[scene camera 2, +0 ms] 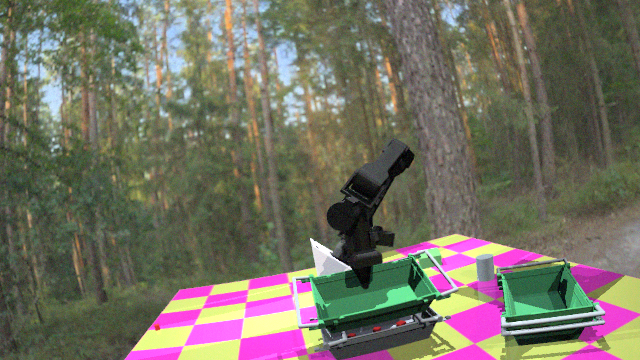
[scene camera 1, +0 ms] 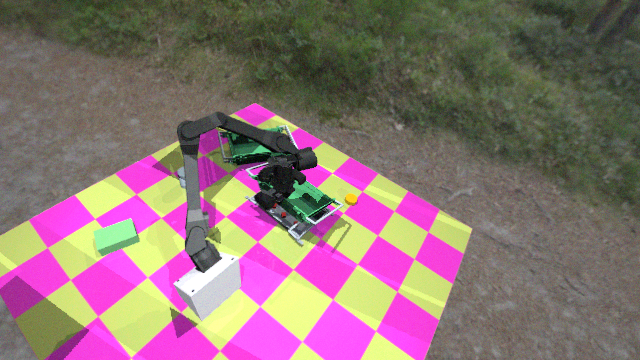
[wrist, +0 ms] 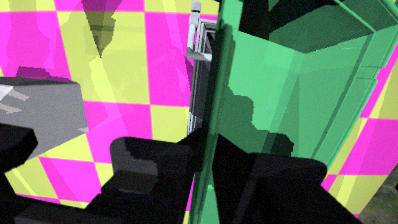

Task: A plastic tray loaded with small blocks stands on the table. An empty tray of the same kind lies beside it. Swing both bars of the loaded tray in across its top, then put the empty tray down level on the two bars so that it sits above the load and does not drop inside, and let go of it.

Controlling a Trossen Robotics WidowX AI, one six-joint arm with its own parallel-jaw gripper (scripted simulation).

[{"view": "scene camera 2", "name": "my gripper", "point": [365, 287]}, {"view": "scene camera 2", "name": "green tray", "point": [400, 288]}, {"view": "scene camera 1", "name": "my gripper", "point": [280, 203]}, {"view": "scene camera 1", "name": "green tray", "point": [306, 201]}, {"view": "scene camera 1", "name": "green block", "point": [120, 235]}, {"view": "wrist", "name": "my gripper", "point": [205, 133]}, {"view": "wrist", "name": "green tray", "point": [292, 85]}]
